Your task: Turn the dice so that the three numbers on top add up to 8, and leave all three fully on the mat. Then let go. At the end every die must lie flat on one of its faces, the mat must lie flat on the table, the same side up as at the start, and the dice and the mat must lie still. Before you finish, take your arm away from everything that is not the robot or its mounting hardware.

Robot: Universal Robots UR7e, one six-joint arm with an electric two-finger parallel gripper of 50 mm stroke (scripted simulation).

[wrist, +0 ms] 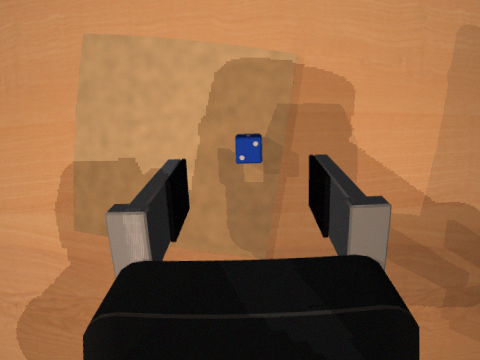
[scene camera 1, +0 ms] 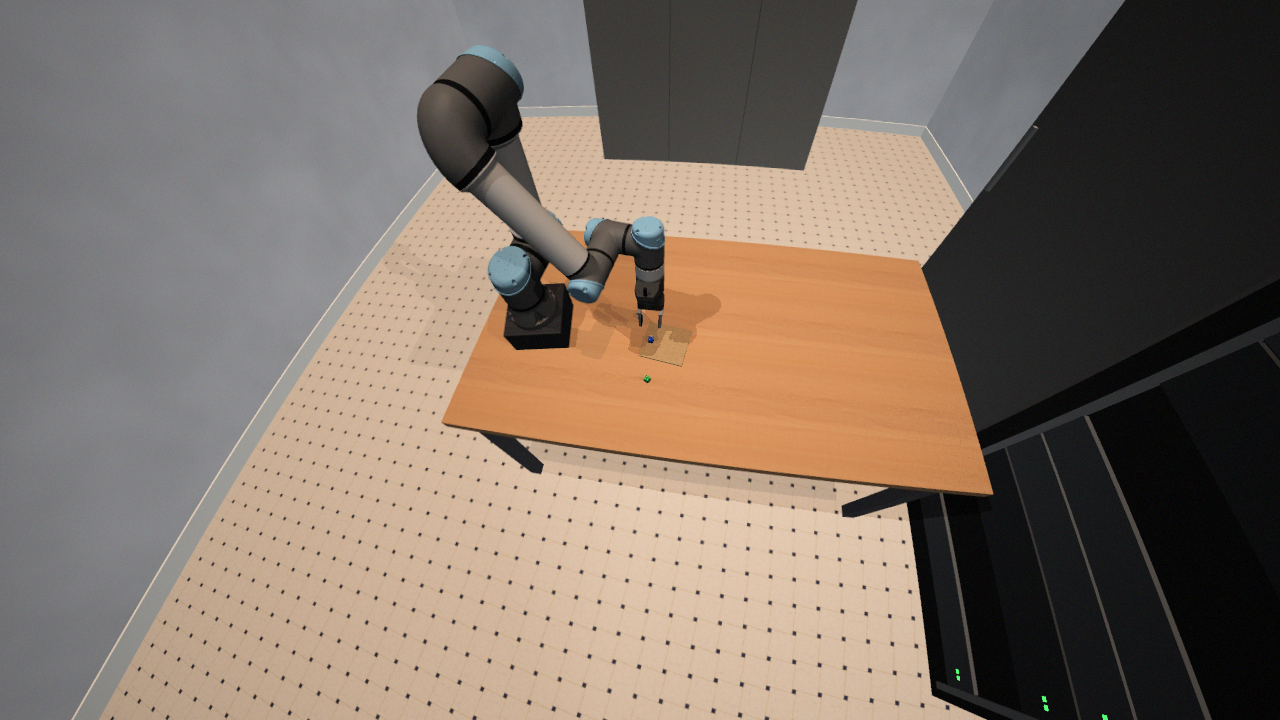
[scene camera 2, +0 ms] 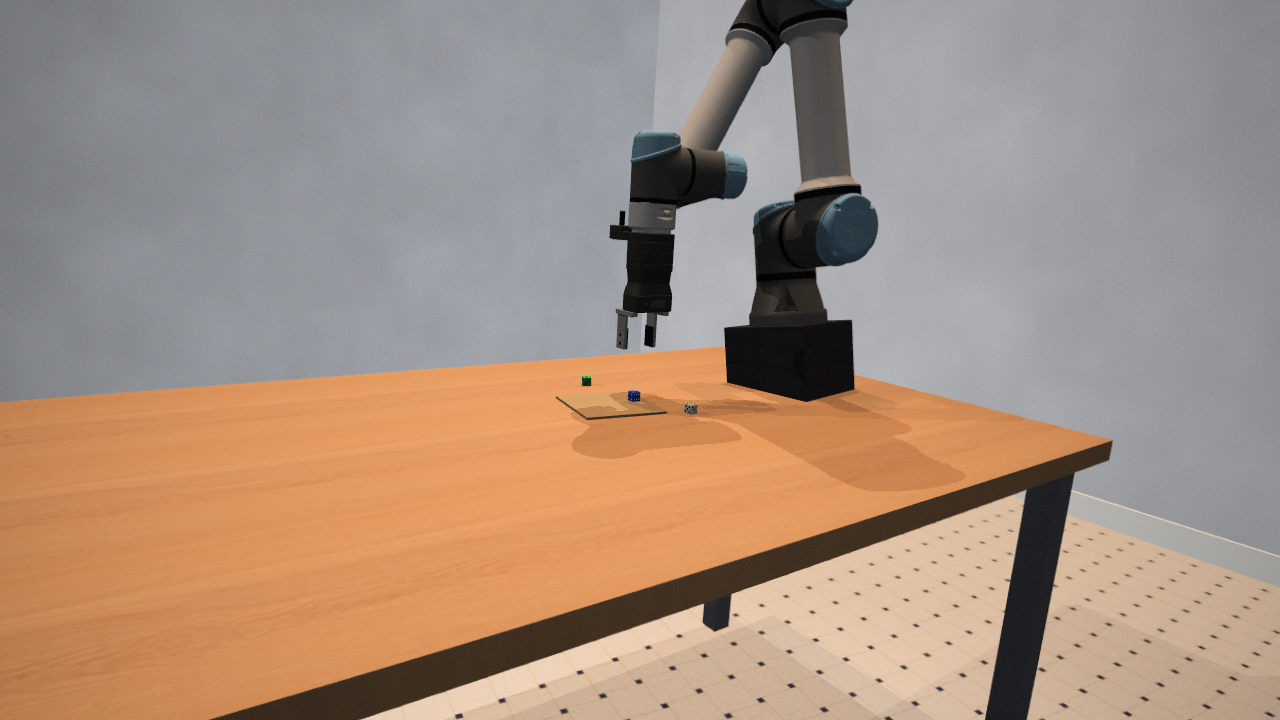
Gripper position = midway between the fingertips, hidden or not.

Note:
I see my gripper [scene camera 2: 635, 347], a tan mat [scene camera 2: 593, 406] and a blue die [wrist: 248, 147].
The tan mat also shows in the wrist view [wrist: 141, 100]. My gripper is seen too in the wrist view [wrist: 248, 182].

